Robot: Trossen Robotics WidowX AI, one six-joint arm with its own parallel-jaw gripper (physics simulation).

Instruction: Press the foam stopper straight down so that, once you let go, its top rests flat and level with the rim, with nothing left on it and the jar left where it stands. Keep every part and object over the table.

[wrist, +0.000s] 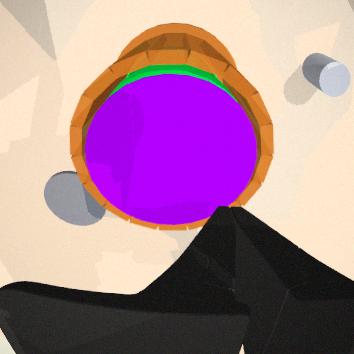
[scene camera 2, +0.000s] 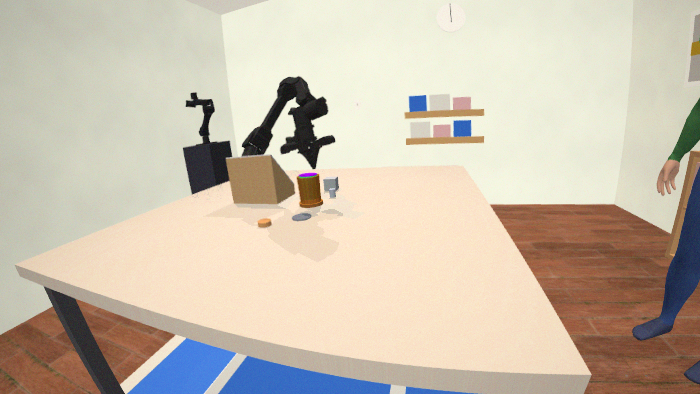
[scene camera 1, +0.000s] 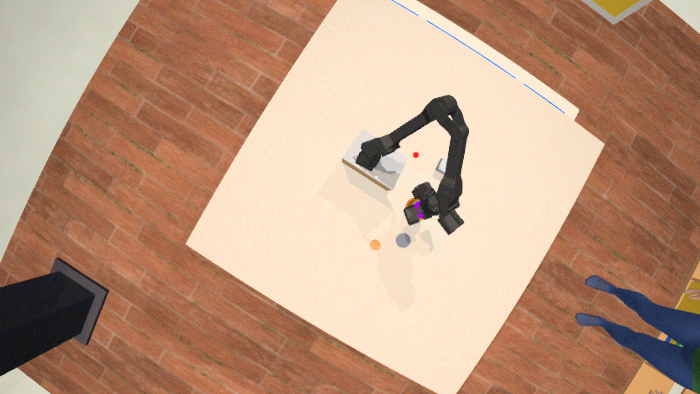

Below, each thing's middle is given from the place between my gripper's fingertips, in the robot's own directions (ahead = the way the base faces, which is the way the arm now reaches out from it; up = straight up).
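Counted from my hand: orange-brown jar (scene camera 2: 308,183), 10 mm to the right, 20 mm behind, 70 mm below; grey disc (wrist: 65,196), 140 mm to the right, 10 mm behind, 120 mm below.
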